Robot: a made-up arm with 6 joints.
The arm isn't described. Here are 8 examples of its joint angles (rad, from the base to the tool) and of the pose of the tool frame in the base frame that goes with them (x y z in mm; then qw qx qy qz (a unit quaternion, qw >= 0)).
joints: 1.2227 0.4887 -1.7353 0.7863 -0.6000 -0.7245
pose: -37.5 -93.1 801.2 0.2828 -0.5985 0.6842 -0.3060
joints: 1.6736 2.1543 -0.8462 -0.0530 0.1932 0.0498
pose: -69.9 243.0 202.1 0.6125 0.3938 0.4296 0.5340
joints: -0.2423 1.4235 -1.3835 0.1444 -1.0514 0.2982
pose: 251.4 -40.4 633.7 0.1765 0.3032 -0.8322 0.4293
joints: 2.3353 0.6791 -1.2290 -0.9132 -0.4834 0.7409
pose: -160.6 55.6 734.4 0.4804 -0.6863 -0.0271 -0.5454
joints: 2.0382 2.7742 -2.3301 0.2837 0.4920 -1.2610
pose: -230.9 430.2 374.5 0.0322 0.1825 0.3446 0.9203
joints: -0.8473 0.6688 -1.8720 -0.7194 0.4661 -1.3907
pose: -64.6 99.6 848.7 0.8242 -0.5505 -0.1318 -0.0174
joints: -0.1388 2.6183 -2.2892 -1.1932 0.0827 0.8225
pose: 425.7 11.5 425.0 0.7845 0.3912 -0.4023 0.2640
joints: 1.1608 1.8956 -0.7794 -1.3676 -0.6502 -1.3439
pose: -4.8 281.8 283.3 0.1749 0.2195 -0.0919 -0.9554
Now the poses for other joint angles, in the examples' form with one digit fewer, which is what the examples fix.
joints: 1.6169 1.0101 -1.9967 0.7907 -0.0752 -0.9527
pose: -8 57 841 0.179 -0.703 0.397 -0.562
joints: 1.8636 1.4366 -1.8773 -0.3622 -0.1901 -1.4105
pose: -113 217 787 0.028 -0.077 0.495 -0.865
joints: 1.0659 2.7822 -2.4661 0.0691 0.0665 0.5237
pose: 176 433 432 0.422 0.850 -0.103 0.298
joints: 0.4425 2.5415 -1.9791 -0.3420 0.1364 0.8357
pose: 347 238 370 0.618 0.728 -0.280 0.102
